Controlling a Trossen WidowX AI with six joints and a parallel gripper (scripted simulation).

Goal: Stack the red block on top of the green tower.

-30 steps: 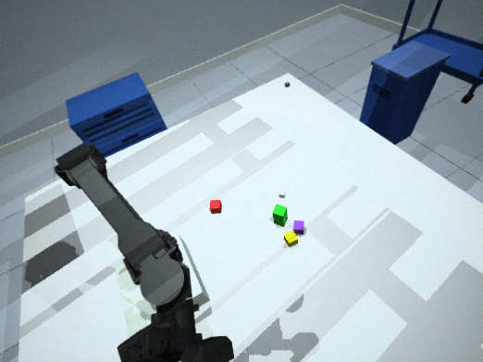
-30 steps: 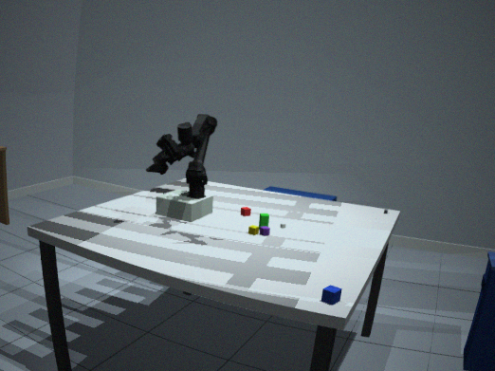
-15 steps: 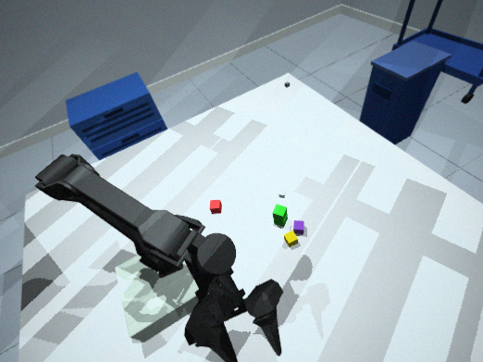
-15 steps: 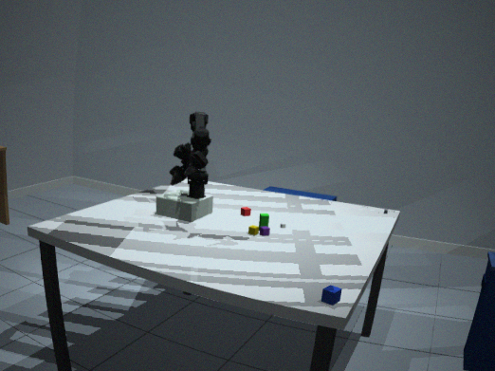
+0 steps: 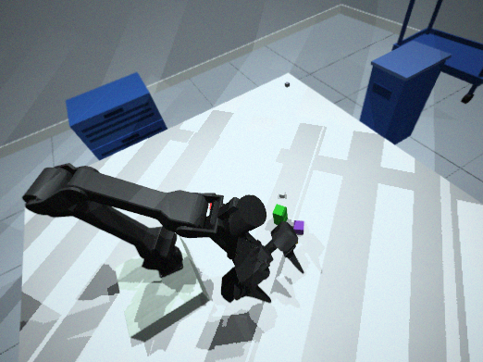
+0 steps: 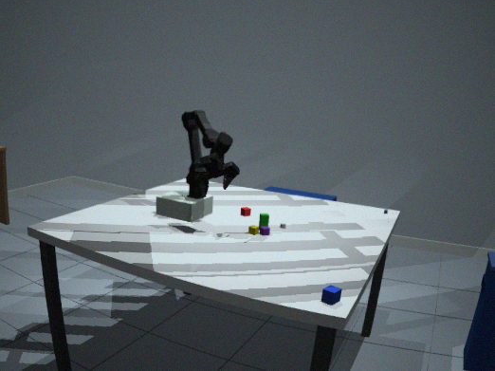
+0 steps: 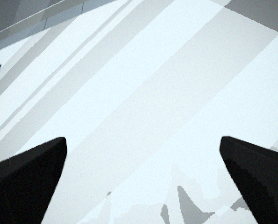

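Right now the red block is 360 mm to the left of my gripper tip, 160 mm below it and 80 mm behind it. From my gripper tip the other things lie so: blue block: 600 mm ahead, 240 mm to the right, 160 mm below; purple block: 180 mm to the left, 160 mm below, 130 mm ahead; yellow block: 160 mm to the left, 160 mm below, 90 mm ahead.
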